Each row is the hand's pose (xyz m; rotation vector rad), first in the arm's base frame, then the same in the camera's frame.
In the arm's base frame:
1: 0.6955 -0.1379 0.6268 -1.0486 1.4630 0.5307
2: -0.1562 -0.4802 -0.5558 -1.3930 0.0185 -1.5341
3: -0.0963 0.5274 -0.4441 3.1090 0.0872 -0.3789
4: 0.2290 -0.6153 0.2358 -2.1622 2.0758 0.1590
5: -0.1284 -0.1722 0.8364 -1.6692 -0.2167 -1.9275
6: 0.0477 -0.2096 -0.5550 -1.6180 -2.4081 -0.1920
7: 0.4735 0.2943 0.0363 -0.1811 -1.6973 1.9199
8: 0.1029 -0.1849 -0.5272 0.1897 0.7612 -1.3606
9: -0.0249 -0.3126 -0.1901 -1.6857 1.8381 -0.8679
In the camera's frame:
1: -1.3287 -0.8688 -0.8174 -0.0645 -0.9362 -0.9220
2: -0.1165 -1.2936 -0.0485 1.9592 -0.7796 -2.2702
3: -0.4794 -0.4196 0.3199 -0.6587 0.5626 -2.6692
4: -0.6582 -1.2493 -0.7541 0.0714 0.3379 -1.2426
5: -0.6218 -0.5128 -1.1297 -1.9257 0.0728 2.2265
6: -0.3782 -1.1395 0.1017 0.3540 0.1562 1.5615
7: -1.0755 -0.6452 -0.1313 1.9754 1.1242 0.3897
8: -0.4436 -1.1285 0.0960 2.1397 -1.5000 -0.2247
9: -0.3869 -1.0610 -0.2761 0.9454 0.0593 -1.2578

